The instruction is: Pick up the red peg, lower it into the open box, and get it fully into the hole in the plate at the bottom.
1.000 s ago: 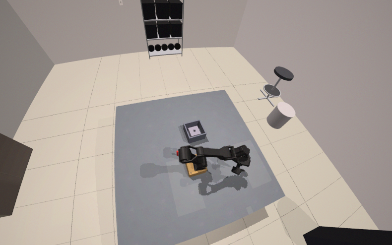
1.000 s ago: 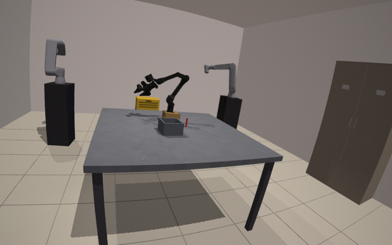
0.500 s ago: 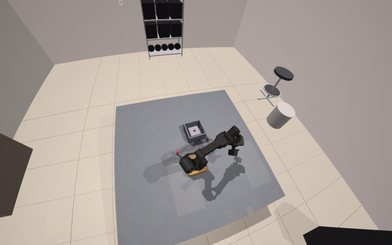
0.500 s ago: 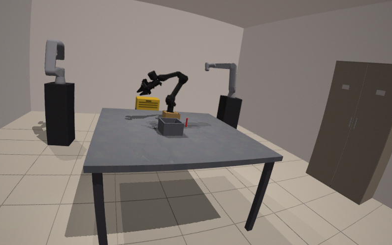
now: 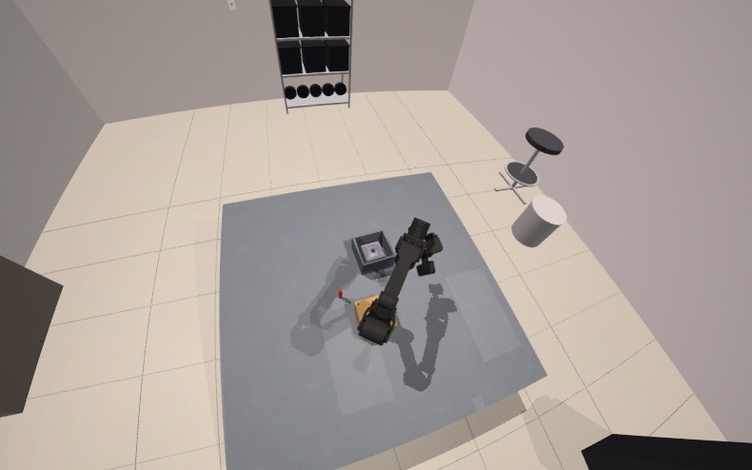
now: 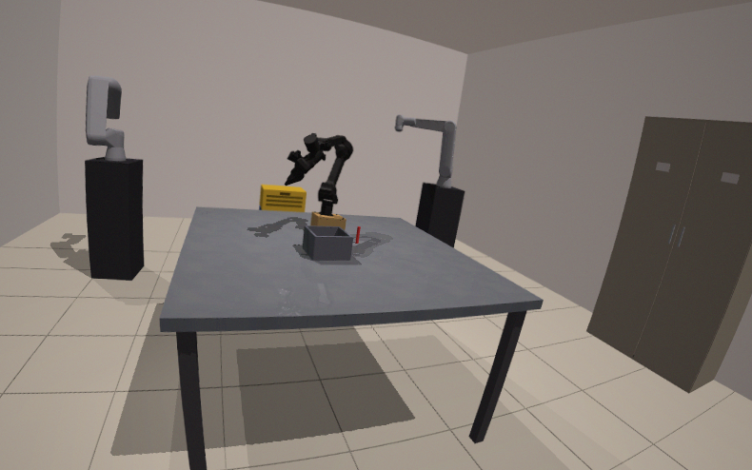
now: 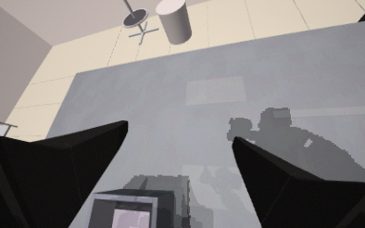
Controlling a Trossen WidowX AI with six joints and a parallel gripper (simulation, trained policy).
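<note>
My gripper tip is 360 mm to the right of the red peg, 220 mm above it and 40 mm past it. Also, from my gripper tip: grey box (230 mm below, 180 mm to the left, 150 mm ahead); pale plate (220 mm below, 180 mm to the left, 150 mm ahead).
</note>
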